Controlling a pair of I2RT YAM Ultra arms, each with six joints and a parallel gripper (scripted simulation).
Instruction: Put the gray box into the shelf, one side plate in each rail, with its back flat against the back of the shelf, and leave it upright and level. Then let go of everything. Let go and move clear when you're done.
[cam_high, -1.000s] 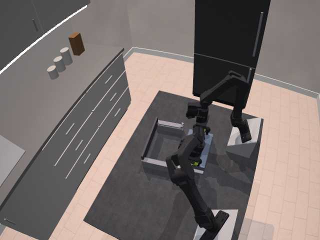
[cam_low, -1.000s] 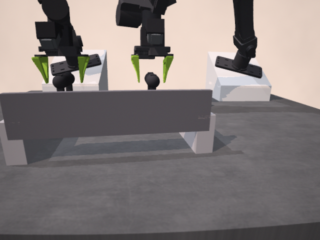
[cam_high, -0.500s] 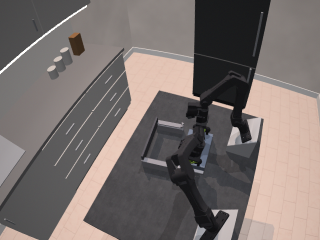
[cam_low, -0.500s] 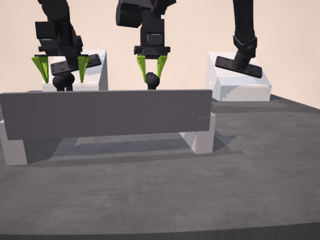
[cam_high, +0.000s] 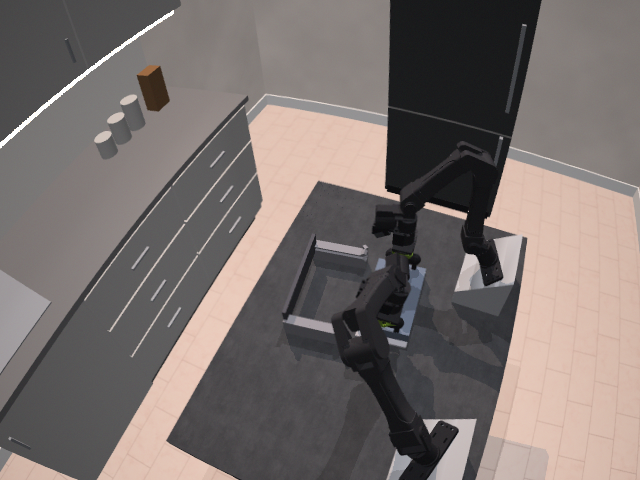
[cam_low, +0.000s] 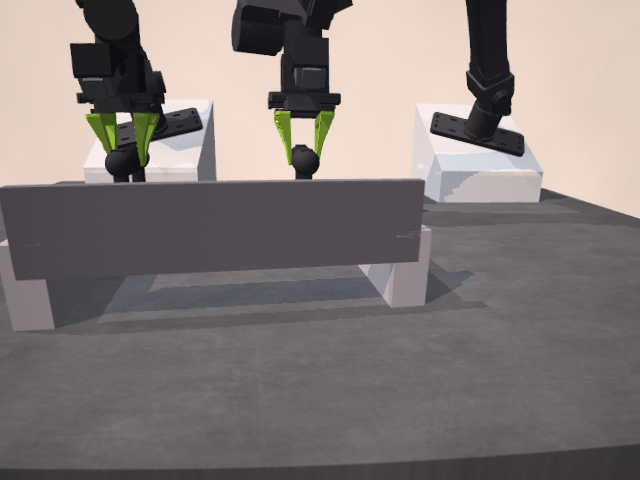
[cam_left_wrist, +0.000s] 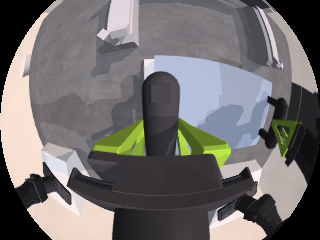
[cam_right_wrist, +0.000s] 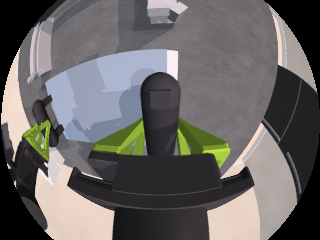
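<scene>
Now: the gray box 120 mm to the left of my right hand, 50 mm below it and 10 mm behind it. The rest, counted from my right hand: shelf back plate: 290 mm ahead, 190 mm to the left, 20 mm below.
Now: left hand 12 cm to the left of the gray box, 5 cm above it and 1 cm short of it. Also, from my left hand: shelf back plate (31 cm ahead, 6 cm to the right, 2 cm below).
</scene>
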